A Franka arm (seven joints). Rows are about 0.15 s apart.
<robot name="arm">
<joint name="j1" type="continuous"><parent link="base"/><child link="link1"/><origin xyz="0 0 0.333" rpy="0 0 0"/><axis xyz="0 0 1"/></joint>
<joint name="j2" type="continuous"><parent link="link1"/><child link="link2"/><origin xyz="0 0 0" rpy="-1.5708 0 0"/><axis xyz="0 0 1"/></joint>
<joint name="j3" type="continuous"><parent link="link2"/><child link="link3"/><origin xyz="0 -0.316 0" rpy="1.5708 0 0"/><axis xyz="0 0 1"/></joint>
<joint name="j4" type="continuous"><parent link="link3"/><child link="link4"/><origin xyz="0.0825 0 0" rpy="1.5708 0 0"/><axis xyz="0 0 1"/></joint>
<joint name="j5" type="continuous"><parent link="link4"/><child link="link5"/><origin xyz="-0.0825 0.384 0" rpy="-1.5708 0 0"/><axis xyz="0 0 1"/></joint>
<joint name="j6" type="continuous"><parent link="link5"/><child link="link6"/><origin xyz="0 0 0" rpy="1.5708 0 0"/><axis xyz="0 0 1"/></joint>
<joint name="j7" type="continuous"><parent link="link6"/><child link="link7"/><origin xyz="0.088 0 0" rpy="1.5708 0 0"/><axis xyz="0 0 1"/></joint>
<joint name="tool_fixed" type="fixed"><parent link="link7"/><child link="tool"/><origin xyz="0 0 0.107" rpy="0 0 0"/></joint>
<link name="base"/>
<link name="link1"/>
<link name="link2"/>
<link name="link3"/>
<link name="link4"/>
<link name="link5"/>
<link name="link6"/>
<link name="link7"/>
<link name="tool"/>
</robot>
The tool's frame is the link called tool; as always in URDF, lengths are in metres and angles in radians. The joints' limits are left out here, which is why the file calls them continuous.
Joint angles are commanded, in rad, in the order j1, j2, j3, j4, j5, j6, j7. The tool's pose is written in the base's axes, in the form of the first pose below.
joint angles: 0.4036, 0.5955, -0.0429, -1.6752, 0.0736, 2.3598, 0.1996
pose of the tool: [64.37 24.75 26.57 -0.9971 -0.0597 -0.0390 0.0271]
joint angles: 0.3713, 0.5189, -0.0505, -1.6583, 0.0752, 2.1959, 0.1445
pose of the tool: [64.41 22.10 31.05 -0.9973 -0.0698 -0.0054 0.0200]
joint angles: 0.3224, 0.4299, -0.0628, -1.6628, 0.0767, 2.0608, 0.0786
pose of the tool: [64.08 17.90 35.67 -0.9969 -0.0745 0.0186 0.0176]
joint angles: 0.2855, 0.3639, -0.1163, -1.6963, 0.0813, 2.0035, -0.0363
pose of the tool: [63.77 12.09 38.08 -0.9957 -0.0878 0.0279 0.0139]
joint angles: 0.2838, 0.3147, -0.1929, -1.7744, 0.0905, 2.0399, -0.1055
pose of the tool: [62.92 7.12 38.15 -0.9965 -0.0807 0.0212 0.0103]
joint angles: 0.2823, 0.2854, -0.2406, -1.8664, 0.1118, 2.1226, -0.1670
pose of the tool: [61.80 3.89 36.63 -0.9967 -0.0788 0.0089 0.0143]
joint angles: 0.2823, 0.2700, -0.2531, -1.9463, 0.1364, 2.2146, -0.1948
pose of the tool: [60.74 2.86 34.82 -0.9969 -0.0757 -0.0063 0.0208]
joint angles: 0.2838, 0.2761, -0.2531, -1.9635, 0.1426, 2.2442, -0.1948
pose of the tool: [60.59 2.87 33.96 -0.9970 -0.0734 -0.0096 0.0212]
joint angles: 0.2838, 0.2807, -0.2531, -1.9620, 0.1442, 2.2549, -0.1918
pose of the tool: [60.75 2.88 33.85 -0.9971 -0.0713 -0.0135 0.0207]
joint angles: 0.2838, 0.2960, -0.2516, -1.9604, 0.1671, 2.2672, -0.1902
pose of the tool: [60.92 3.02 33.12 -0.9975 -0.0638 -0.0137 0.0274]
